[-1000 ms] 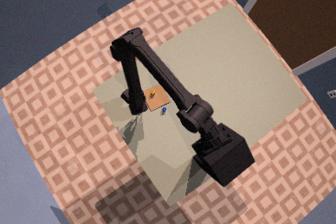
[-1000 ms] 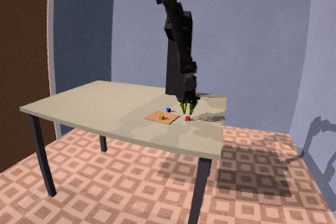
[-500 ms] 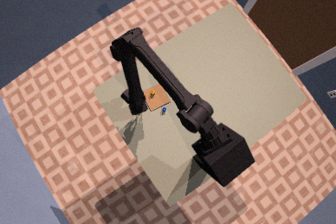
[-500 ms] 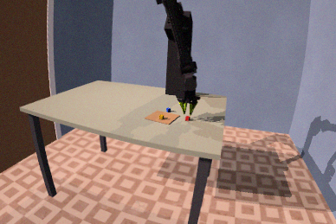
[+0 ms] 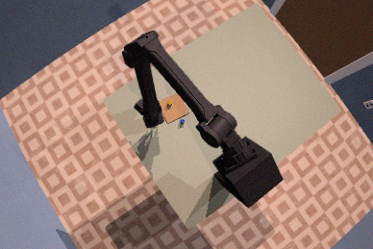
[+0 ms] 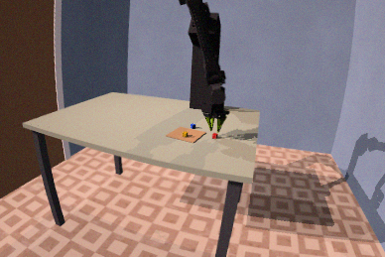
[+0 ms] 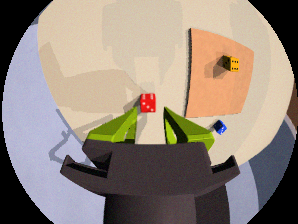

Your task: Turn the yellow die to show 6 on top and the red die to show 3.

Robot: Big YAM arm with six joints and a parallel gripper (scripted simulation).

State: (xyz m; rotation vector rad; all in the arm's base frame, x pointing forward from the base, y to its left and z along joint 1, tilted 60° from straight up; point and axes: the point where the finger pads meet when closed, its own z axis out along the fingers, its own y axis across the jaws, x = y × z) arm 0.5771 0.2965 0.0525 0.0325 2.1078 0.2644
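Right now the red die is 3 cm below my hand. Round my hand: yellow die: 10 cm to the right, 9 cm ahead, 3 cm below; blue die: 15 cm to the right, 3 cm below, 3 cm behind; orange mat: 12 cm to the right, 6 cm ahead, 4 cm below.
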